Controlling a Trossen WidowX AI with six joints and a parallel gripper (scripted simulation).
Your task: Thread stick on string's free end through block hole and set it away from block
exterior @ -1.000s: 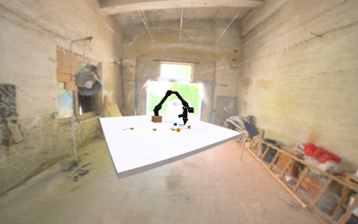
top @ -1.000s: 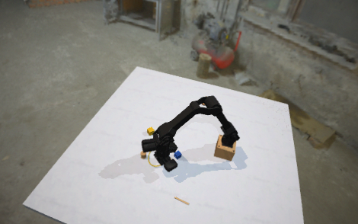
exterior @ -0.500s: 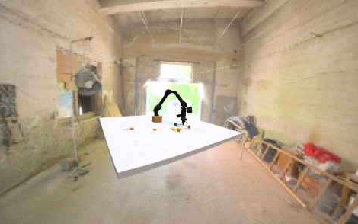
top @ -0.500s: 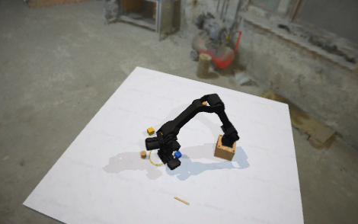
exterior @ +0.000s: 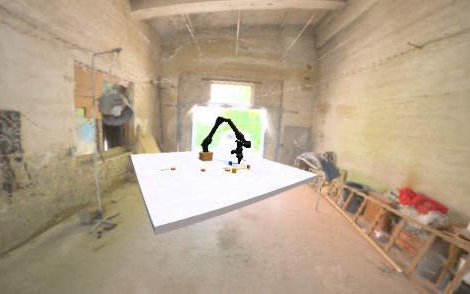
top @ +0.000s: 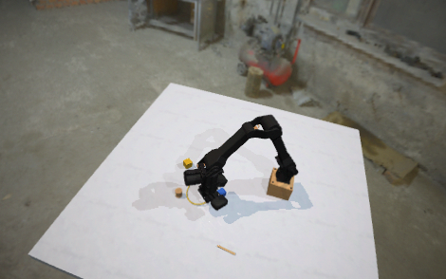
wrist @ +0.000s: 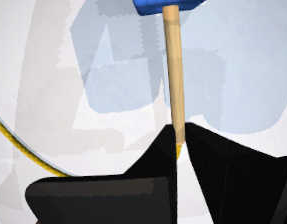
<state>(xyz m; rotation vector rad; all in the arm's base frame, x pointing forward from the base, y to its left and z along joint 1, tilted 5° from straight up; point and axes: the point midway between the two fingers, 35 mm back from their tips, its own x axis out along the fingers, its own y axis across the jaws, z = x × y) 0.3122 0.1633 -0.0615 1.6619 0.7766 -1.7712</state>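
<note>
Now: gripper tip 50 mm past the blue block and 60 mm to the left of it. From my gripper tip the other things lie so: loose stick: 130 mm behind, 200 mm to the left, 10 mm below; round wooden button: 80 mm ahead, 210 mm to the right, 10 mm below; yellow cube: 140 mm ahead, 190 mm to the right.
</note>
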